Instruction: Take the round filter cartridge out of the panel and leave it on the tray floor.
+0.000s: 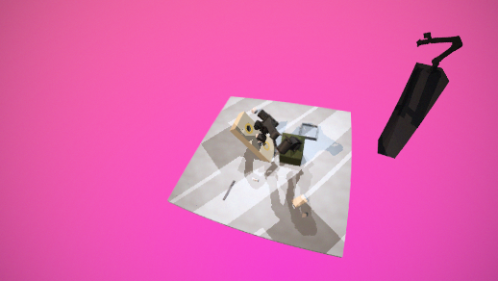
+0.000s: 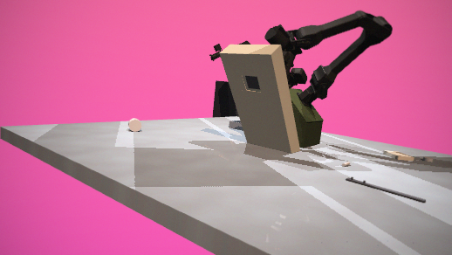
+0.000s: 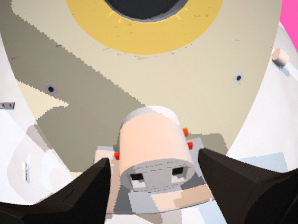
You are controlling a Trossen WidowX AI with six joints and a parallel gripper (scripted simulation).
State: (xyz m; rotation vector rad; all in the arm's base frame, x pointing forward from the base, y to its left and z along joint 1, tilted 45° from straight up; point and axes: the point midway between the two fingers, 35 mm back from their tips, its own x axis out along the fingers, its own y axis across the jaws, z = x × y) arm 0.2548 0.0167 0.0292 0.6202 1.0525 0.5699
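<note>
My gripper tip is right at the white round filter cartridge. From my gripper tip the other things lie so: tan block (42 cm behind, 30 cm to the left, 18 cm below); then tan service panel (5 cm ahead, 1 cm to the left, 2 cm below); then tray (30 cm behind, 33 cm to the right, 17 cm below).
</note>
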